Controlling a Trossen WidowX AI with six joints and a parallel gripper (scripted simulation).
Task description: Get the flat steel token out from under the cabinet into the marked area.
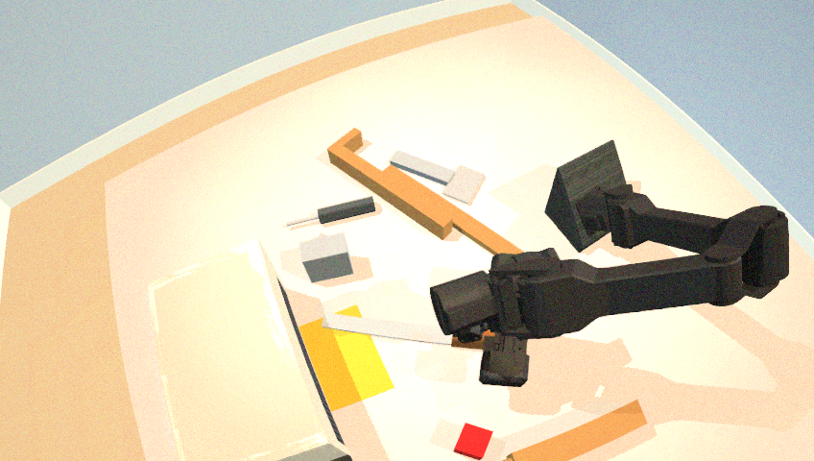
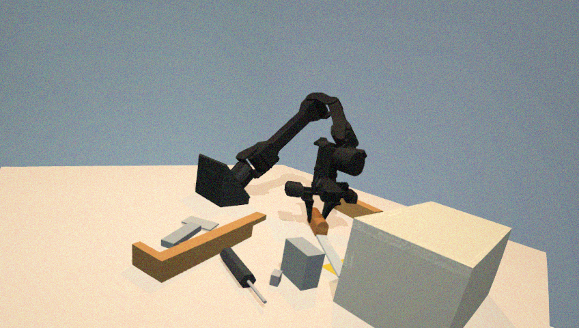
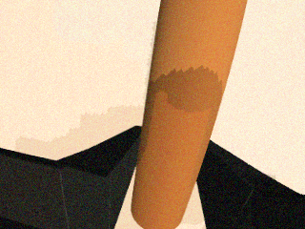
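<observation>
Now: the long orange bar 230 mm to the right of my gripper tip and 80 mm behind it. From my gripper tip the other things lie so: red piece (130 mm ahead, 100 mm to the left, 10 mm above); then small grey cube (310 mm to the right, 120 mm ahead); then grey block (260 mm to the right, 140 mm ahead, 20 mm above).
</observation>
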